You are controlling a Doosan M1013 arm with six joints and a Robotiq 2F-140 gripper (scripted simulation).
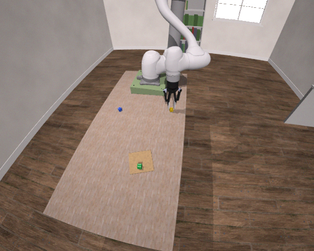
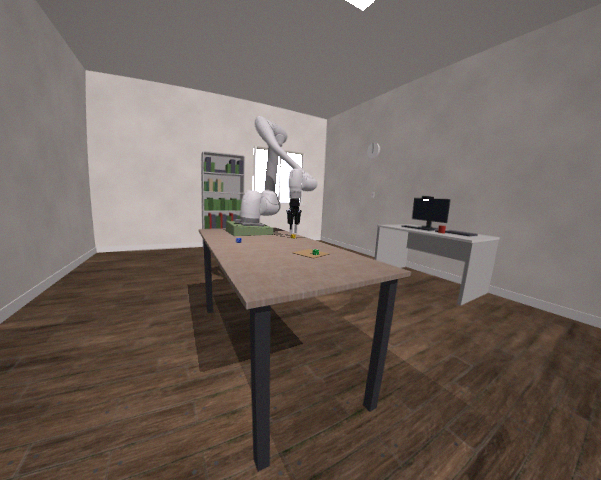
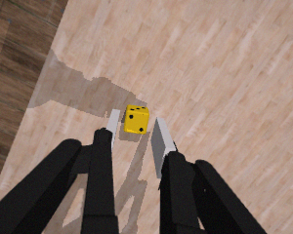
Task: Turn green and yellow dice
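Right now the yellow die is 50 mm below my hand. From my hand the other things lie so: green die 480 mm ahead, 180 mm to the right, 50 mm below; then tan mat 450 mm ahead, 180 mm to the right, 60 mm below; then blue die 410 mm to the right, 50 mm below, 10 mm ahead.
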